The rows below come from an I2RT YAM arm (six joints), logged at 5 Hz.
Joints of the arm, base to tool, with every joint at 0 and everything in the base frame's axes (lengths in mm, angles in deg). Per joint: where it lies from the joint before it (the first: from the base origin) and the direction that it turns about. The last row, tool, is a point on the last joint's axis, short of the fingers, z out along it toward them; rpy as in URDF.
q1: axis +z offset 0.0 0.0 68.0
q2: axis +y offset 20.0 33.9 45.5
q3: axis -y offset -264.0 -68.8 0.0
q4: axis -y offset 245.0 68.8 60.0
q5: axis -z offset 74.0 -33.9 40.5
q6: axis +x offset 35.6 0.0 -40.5
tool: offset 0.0 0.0 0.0 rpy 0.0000 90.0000 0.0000
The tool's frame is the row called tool.
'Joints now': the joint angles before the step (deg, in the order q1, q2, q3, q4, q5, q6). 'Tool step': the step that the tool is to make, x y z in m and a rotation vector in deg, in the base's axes. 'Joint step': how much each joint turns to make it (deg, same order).
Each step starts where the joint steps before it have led.
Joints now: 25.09 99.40 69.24 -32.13 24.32 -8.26
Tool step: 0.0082 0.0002 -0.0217 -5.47 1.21 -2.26
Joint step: -0.09 4.25 0.36 0.48 4.95 0.01
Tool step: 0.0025 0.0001 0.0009 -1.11 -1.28 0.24
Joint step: -0.04 0.13 0.06 1.28 1.28 -1.05
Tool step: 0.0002 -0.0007 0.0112 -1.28 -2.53 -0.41
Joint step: 0.07 -1.31 0.49 0.30 2.21 -0.67
